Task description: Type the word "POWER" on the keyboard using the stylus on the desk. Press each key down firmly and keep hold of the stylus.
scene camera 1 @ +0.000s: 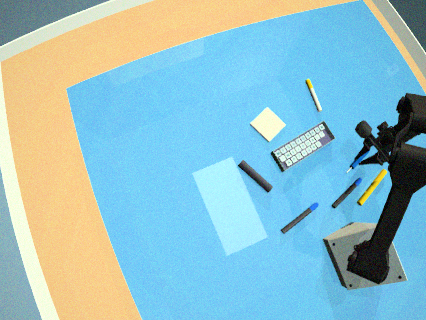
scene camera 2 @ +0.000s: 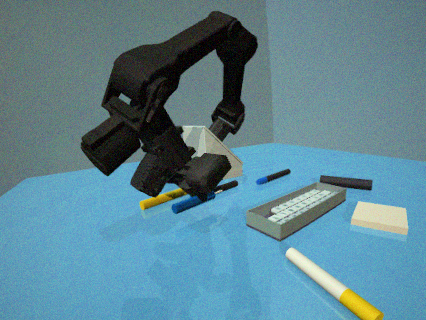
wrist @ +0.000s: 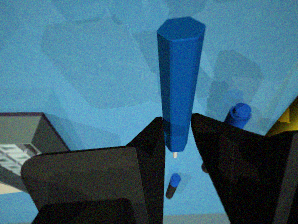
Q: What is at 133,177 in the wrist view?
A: My gripper.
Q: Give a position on a blue stylus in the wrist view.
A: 180,40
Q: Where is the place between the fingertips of my gripper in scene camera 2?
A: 201,199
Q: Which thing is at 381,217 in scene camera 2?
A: A cream notepad.
